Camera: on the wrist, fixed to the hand. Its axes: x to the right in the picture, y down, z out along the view.
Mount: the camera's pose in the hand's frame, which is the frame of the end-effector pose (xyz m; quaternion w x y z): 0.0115 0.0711 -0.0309 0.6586 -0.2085 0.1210 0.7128
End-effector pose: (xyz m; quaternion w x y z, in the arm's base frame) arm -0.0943 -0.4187 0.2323 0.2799 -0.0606 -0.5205 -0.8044
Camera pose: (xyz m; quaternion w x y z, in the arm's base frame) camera -0.0614 -0.4715 0.2800 0.8081 -0.3720 -0.0980 -0.4461
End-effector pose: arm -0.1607 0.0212 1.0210 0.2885 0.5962 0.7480 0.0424
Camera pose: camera -0.1153 0.0607 1.0712 0.1936 0.8606 0.0937 0.4617
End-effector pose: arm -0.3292 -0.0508 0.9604 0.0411 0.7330 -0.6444 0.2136
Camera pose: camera -0.4048 -0.0629 0.9773 0.1056 -0.0110 -0.9865 0.1243
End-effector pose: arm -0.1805 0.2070 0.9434 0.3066 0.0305 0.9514 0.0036
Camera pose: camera -0.2039 0.2790 0.9636 0.0906 0.6339 0.6412 0.4230
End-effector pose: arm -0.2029 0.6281 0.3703 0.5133 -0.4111 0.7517 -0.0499
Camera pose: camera -0.2699 0.6564 0.3410 0.1970 0.1641 0.8606 0.4400
